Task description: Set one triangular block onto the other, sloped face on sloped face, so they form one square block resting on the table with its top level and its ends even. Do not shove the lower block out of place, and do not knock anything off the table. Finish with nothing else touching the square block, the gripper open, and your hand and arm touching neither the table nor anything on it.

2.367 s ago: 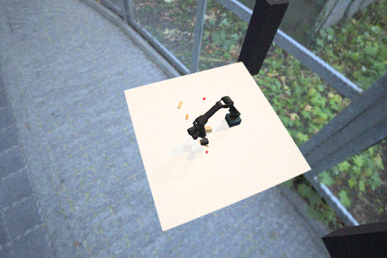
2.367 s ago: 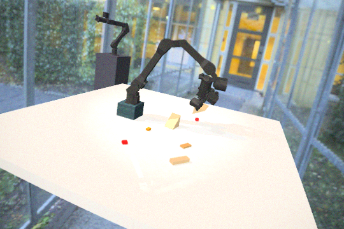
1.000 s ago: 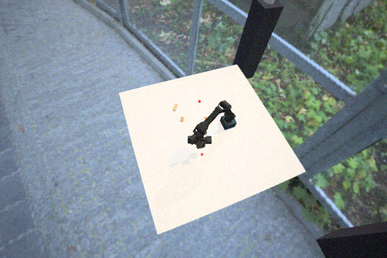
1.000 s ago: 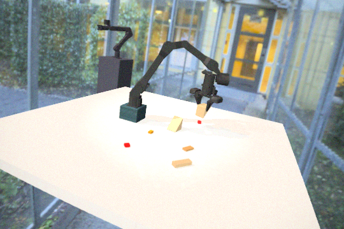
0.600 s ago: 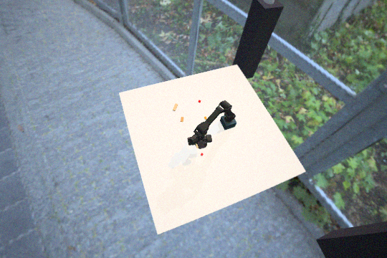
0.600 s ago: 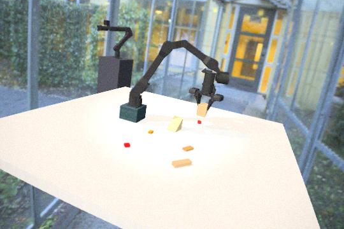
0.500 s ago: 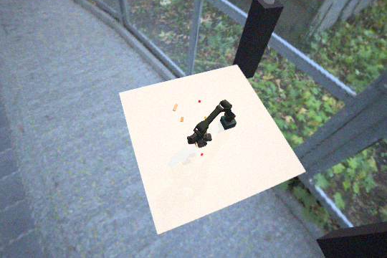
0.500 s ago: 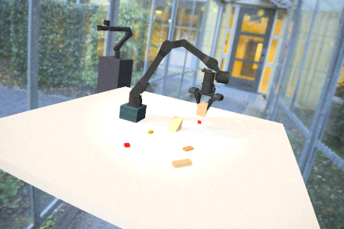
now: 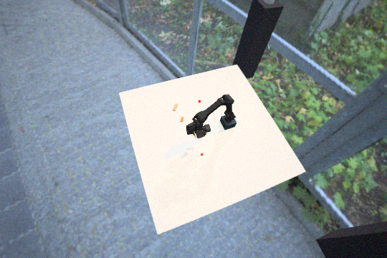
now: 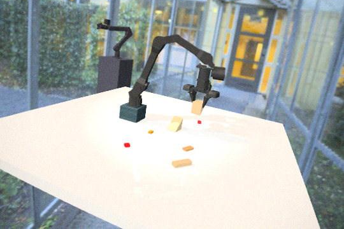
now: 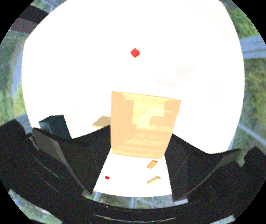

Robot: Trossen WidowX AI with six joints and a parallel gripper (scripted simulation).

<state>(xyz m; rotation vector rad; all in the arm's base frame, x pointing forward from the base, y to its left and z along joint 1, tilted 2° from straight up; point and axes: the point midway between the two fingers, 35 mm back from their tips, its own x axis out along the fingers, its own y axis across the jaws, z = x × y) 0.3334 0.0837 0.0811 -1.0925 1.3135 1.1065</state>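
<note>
My gripper tip is 190 mm to the left of the orange chip, 160 mm past it and 130 mm above it. Also, from my gripper tip: flat tan slab 380 mm to the right, 130 mm below, 70 mm ahead; then triangular block 10 mm above; then red cube 130 mm to the left, 130 mm below, 10 mm behind.
</note>
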